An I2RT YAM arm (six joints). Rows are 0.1 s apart.
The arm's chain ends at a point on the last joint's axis. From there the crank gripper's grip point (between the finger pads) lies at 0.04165 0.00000 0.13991 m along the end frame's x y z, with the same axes.
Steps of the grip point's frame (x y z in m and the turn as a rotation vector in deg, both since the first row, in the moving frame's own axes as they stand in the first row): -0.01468 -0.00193 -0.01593 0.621 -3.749 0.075; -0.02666 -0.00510 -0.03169 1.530 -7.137 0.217; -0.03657 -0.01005 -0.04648 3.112 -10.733 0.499; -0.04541 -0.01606 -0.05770 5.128 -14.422 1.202; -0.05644 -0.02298 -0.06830 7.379 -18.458 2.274; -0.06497 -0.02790 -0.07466 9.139 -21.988 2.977
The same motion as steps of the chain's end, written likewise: -0.00544 -0.00045 -0.01835 0.621 -3.749 0.075; -0.00896 -0.00143 -0.03573 1.530 -7.137 0.217; -0.00983 -0.00253 -0.05159 3.112 -10.733 0.499; -0.00942 -0.00372 -0.06313 5.128 -14.422 1.202; -0.01046 -0.00520 -0.07322 7.379 -18.458 2.274; -0.01033 -0.00570 -0.07844 9.139 -21.988 2.977
